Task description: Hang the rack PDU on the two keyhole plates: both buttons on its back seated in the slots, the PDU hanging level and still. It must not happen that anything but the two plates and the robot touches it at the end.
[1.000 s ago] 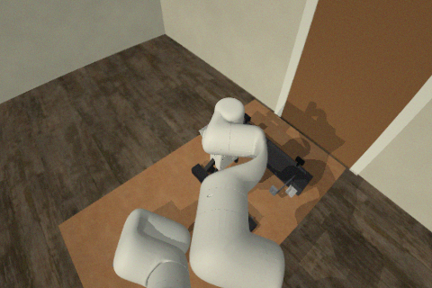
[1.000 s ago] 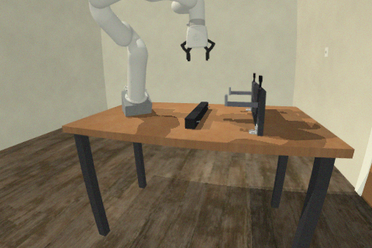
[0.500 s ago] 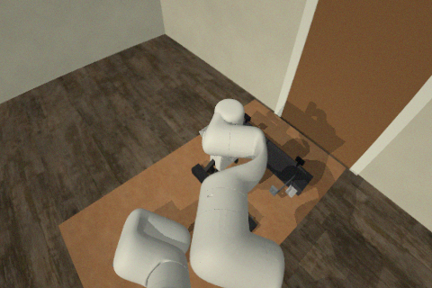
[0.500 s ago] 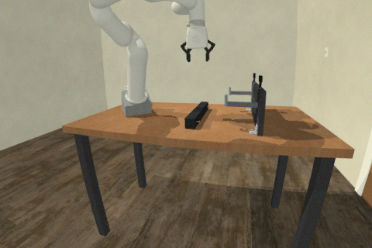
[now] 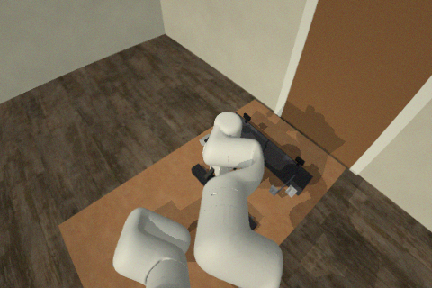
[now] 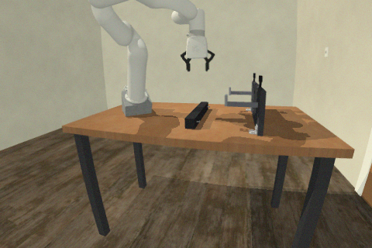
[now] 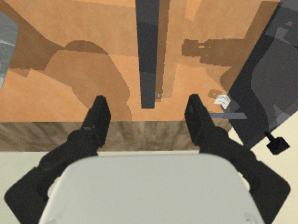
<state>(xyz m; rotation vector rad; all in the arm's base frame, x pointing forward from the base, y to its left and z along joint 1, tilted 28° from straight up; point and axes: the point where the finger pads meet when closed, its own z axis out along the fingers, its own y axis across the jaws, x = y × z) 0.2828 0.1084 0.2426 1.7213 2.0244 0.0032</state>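
Right now my hand is 220 mm above the rack PDU and 20 mm short of it. Round my hand: dark upright panel 280 mm ahead, 160 mm below, 30 mm to the left.
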